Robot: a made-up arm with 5 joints. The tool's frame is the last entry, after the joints. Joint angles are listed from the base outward. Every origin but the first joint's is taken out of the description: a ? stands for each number. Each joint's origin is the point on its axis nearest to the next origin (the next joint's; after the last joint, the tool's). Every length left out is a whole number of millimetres.
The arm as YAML. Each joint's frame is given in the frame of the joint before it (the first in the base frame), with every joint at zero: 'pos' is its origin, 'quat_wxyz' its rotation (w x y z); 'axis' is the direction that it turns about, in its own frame. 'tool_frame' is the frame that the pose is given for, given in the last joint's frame.
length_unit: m
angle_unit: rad
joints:
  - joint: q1
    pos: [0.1, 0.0, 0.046]
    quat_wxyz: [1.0, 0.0, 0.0, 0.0]
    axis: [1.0, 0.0, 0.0]
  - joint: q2
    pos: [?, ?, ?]
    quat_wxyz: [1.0, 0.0, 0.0, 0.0]
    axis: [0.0, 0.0, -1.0]
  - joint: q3
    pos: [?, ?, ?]
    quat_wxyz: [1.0, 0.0, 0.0, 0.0]
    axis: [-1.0, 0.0, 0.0]
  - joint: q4
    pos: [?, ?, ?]
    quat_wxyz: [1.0, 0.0, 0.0, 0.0]
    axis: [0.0, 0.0, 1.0]
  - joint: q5
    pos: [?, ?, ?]
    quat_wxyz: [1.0, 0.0, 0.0, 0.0]
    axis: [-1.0, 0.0, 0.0]
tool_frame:
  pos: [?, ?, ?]
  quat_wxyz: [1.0, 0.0, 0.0, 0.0]
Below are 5 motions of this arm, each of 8 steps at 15 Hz.
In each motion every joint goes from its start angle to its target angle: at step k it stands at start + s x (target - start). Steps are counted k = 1, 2, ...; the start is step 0. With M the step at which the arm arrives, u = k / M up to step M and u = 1 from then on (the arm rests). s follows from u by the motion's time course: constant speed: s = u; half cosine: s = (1 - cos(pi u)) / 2; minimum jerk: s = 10 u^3 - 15 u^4 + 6 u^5.
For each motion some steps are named. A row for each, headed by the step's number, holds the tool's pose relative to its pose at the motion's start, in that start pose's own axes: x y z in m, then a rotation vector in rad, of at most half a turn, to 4 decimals.
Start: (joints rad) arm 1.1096 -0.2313 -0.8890 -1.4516 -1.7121
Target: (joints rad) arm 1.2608 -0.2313 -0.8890 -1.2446 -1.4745
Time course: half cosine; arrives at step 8
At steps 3, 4, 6, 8:
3: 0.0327 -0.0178 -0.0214 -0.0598 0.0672 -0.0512
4: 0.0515 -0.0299 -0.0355 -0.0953 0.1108 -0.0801
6: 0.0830 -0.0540 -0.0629 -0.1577 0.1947 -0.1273
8: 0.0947 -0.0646 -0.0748 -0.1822 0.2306 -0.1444

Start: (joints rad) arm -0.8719 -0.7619 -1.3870 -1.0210 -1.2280
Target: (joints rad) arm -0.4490 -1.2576 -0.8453 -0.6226 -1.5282
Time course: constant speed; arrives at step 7
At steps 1, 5, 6, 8:
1: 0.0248 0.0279 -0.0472 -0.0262 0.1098 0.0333
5: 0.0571 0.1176 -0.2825 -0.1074 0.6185 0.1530
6: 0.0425 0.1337 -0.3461 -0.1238 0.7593 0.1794
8: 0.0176 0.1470 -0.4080 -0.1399 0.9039 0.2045

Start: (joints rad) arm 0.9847 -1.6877 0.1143 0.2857 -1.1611
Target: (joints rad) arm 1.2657 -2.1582 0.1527 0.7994 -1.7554
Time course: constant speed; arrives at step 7
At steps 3, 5, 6, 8:
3: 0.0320 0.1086 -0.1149 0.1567 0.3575 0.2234
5: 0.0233 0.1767 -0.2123 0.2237 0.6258 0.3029
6: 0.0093 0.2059 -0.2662 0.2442 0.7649 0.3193
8: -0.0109 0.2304 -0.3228 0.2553 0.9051 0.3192

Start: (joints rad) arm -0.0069 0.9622 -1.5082 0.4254 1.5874
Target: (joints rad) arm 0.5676 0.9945 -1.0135 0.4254 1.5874
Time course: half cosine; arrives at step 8
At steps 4, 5, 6, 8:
4: -0.0641 0.0136 -0.0467 -0.0648 0.2346 0.0641
5: -0.0885 0.0227 -0.0614 -0.0827 0.3224 0.1027
6: -0.1089 0.0319 -0.0726 -0.0945 0.3951 0.1412
8: -0.1271 0.0415 -0.0816 -0.1024 0.4591 0.1804

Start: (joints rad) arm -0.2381 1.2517 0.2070 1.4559 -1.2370
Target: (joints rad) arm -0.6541 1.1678 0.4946 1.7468 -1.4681
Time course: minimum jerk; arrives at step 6
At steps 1, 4, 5, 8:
1: 0.0072 0.0026 -0.0064 -0.0077 0.0140 -0.0092
4: 0.1422 -0.0144 -0.1477 -0.1351 0.2657 -0.2826
5: 0.1666 -0.0369 -0.1766 -0.1544 0.3074 -0.3647
8: 0.1711 -0.0422 -0.1821 -0.1579 0.3150 -0.3821

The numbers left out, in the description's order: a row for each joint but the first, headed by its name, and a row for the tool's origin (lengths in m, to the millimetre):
q2: 0.0 -0.023 -0.077
q3: 0.031 0.063 0.0
q4: 0.0 0.049 0.268
q5: 0.285 -0.287 0.0
tool: 0.0 0.077 0.018

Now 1 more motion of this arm.
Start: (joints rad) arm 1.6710 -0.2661 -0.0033 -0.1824 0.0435
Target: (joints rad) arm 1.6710 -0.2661 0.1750 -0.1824 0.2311
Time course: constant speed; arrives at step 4
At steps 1, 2, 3, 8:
1: -0.0023 0.0128 0.0059 -0.0907 -0.0081 -0.0005
2: -0.0046 0.0255 0.0112 -0.1815 -0.0161 -0.0015
3: -0.0069 0.0381 0.0158 -0.2722 -0.0242 -0.0028
8: -0.0092 0.0505 0.0200 -0.3629 -0.0322 -0.0044

